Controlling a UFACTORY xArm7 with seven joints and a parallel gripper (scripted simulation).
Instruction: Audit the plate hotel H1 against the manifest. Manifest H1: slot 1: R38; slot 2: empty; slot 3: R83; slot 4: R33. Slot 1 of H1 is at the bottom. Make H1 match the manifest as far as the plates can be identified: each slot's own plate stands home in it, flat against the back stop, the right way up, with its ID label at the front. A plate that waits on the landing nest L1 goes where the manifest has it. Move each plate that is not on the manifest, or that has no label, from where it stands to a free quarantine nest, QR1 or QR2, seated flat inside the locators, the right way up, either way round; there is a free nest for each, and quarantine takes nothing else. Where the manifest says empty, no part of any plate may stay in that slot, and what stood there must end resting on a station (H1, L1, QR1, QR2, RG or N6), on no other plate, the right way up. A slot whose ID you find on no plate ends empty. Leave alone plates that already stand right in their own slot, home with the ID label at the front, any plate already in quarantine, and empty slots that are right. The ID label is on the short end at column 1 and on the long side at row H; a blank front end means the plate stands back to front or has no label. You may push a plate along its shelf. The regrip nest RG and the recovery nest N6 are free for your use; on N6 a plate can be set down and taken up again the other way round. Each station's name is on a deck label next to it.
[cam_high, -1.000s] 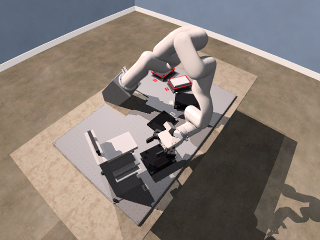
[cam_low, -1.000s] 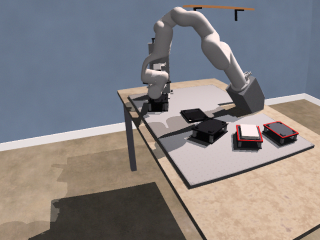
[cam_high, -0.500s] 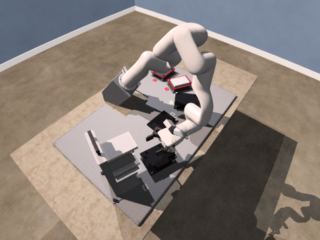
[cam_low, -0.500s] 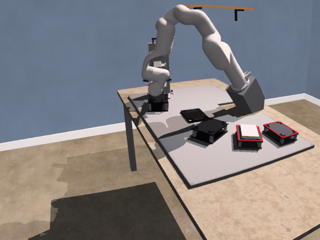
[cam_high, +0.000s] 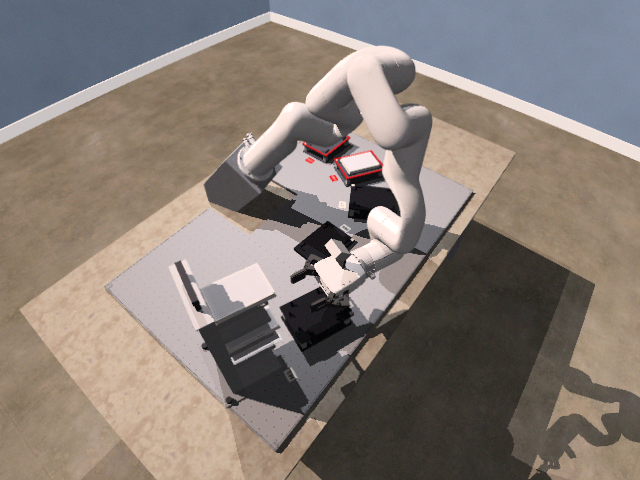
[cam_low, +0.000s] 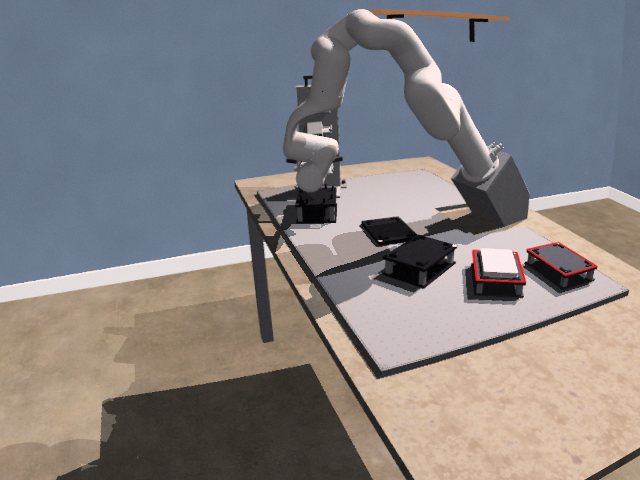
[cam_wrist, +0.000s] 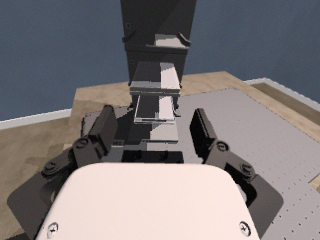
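Now: hand 150 mm to the left of the pale plate, 90 mm above it and 10 mm past it. The rest, counted from my hand: plate hotel H1: 230 mm to the right, 20 mm behind; then H1 deck label: 190 mm below, 110 mm to the right, 90 mm ahead; then RG deck label: 190 mm below, 140 mm to the left, 10 mm ahead.
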